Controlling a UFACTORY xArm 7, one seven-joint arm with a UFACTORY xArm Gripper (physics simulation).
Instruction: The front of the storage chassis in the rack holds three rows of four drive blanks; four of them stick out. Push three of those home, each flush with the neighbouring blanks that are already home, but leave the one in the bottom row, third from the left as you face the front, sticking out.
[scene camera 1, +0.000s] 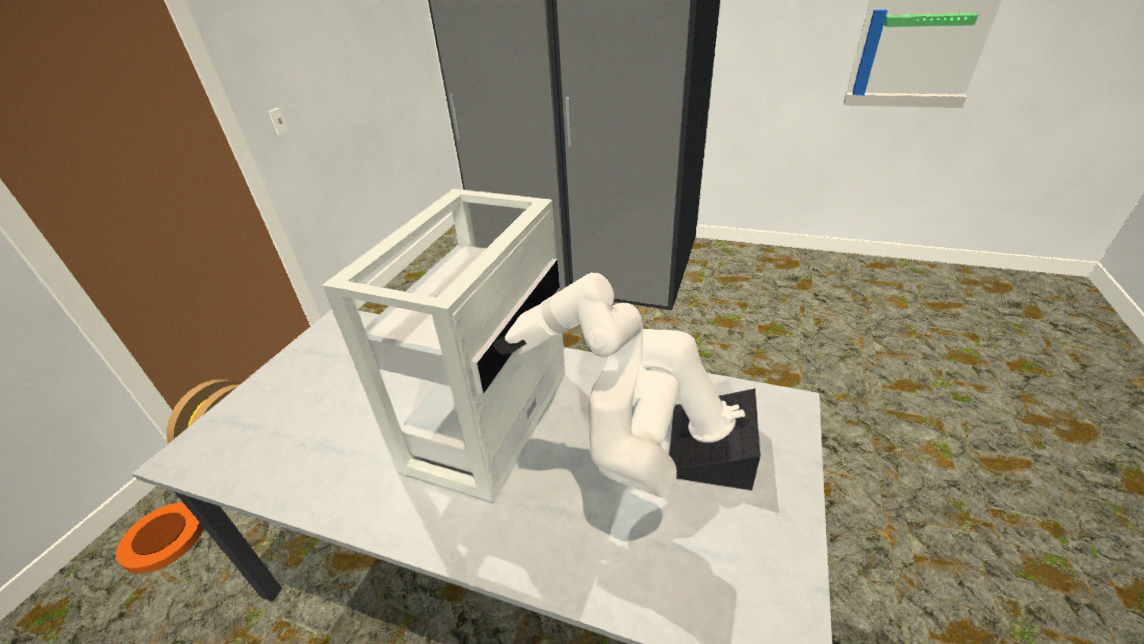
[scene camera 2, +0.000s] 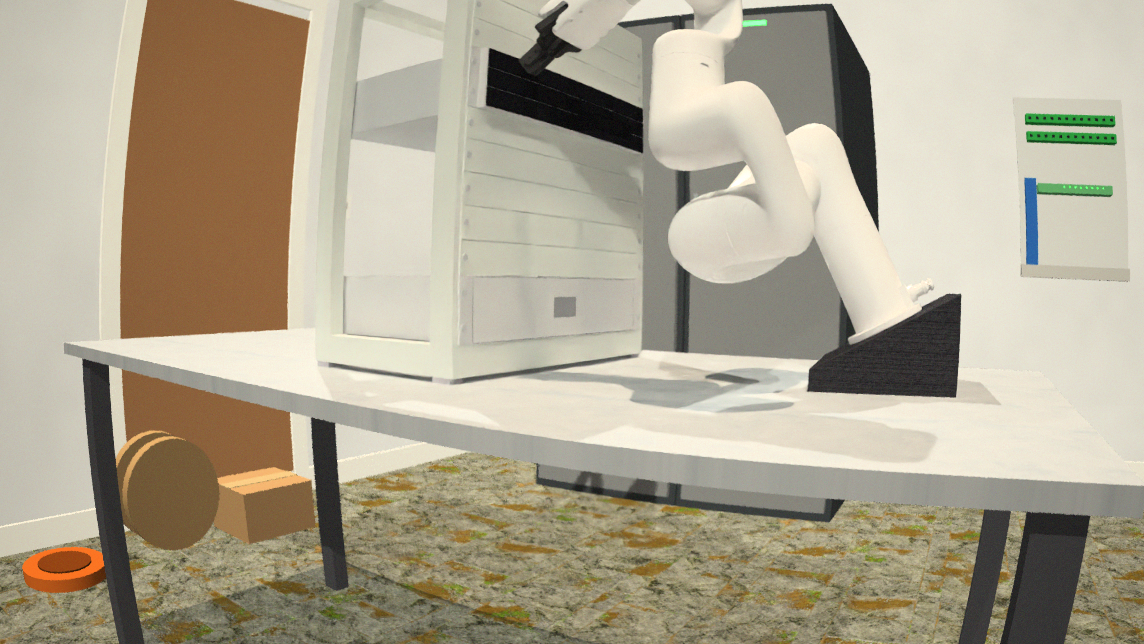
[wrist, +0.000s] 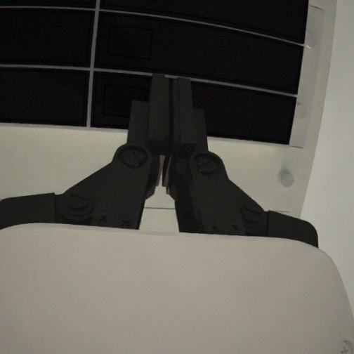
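Where they show: gripper, fingertip midpoint: (scene camera 1: 498, 348) (scene camera 2: 526, 68); arm's base, origin of the base link: (scene camera 1: 712, 424) (scene camera 2: 886, 327).
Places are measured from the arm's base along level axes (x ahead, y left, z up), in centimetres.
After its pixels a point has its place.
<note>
The black storage chassis front (scene camera 1: 486, 374) {x 51.2, y 21.2, z 31.7 cm} (scene camera 2: 592, 112) {x 46.6, y -2.6, z 32.2 cm} sits in the pale rack (scene camera 1: 468, 400) {x 54.1, y 26.3, z 28.5 cm} (scene camera 2: 448, 200) {x 55.1, y 26.1, z 15.2 cm}. The wrist view is upside down relative to the rack, so its lowest row is the top row and its right column is the leftmost. My gripper (scene camera 1: 494, 353) {x 49.4, y 16.4, z 35.1 cm} (scene camera 2: 528, 69) {x 49.4, y 16.4, z 35.1 cm} (wrist: 165, 100) is shut and empty, its tips in front of the top row's leftmost blank (wrist: 245, 114), near that row's border with the leftmost middle-row blank (wrist: 225, 55). Contact cannot be told. The second top-row blank (wrist: 45, 97) is beside it. Dark surfaces hide which blanks stick out; the bottom row's third blank cannot be made out.
Pale filler panels (scene camera 2: 544, 168) {x 50.1, y 7.7, z 21.5 cm} lie above and below the chassis. A mounting ear (wrist: 306, 75) borders its left end. The rack and the black arm base (scene camera 1: 720, 464) {x -1.4, y 13.1, z 0.2 cm} (scene camera 2: 888, 360) {x 0.1, y 13.1, z -3.6 cm} stand on the table (scene camera 1: 320, 496) {x 99.6, y 30.2, z -8.0 cm} (scene camera 2: 496, 416) {x 38.9, y 43.2, z -8.0 cm}. Grey cabinets (scene camera 1: 624, 144) stand behind.
</note>
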